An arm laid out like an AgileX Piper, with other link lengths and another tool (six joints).
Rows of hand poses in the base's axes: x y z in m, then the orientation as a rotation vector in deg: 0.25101, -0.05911, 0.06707, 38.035, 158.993, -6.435; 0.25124, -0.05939, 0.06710, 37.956, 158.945, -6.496; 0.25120, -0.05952, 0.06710, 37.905, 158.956, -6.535; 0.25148, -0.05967, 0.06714, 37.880, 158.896, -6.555; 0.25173, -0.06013, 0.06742, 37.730, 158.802, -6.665; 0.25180, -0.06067, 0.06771, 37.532, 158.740, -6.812; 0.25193, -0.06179, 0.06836, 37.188, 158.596, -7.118; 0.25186, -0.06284, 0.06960, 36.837, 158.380, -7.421; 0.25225, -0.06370, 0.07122, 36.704, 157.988, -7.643; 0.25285, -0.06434, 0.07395, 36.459, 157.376, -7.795; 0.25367, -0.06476, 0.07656, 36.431, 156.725, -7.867; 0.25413, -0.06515, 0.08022, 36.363, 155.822, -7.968; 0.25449, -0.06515, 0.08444, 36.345, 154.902, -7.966; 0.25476, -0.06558, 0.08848, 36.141, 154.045, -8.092; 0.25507, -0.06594, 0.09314, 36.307, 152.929, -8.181; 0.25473, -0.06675, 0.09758, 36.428, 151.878, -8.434; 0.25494, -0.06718, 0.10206, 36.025, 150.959, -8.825; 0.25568, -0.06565, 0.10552, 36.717, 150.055, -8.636
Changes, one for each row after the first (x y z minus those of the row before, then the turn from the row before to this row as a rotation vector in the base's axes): 0.00023, -0.00028, 0.00003, -0.063, -0.048, 0.041; -0.00004, -0.00013, 0.00000, -0.031, 0.009, 0.032; 0.00028, -0.00015, 0.00004, -0.031, -0.058, 0.007; 0.00025, -0.00046, 0.00028, -0.116, -0.094, 0.079; 0.00007, -0.00054, 0.00029, -0.141, -0.065, 0.111; 0.00013, -0.00112, 0.00065, -0.286, -0.136, 0.184; -0.00007, -0.00105, 0.00124, -0.302, -0.205, 0.181; 0.00039, -0.00086, 0.00162, -0.256, -0.352, 0.021; 0.00060, -0.00064, 0.00273, -0.278, -0.593, 0.080; 0.00082, -0.00042, 0.00261, -0.201, -0.610, -0.064; 0.00046, -0.00039, 0.00366, -0.285, -0.851, -0.069; 0.00036, 0.00000, 0.00422, -0.212, -0.880, -0.094; 0.00027, -0.00043, 0.00404, -0.315, -0.823, 0.024; 0.00031, -0.00036, 0.00466, -0.284, -1.019, -0.258; -0.00034, -0.00081, 0.00444, -0.388, -0.929, -0.245; 0.00021, -0.00043, 0.00448, -0.554, -0.854, 0.112; 0.00074, 0.00153, 0.00346, 0.057, -0.794, -0.559
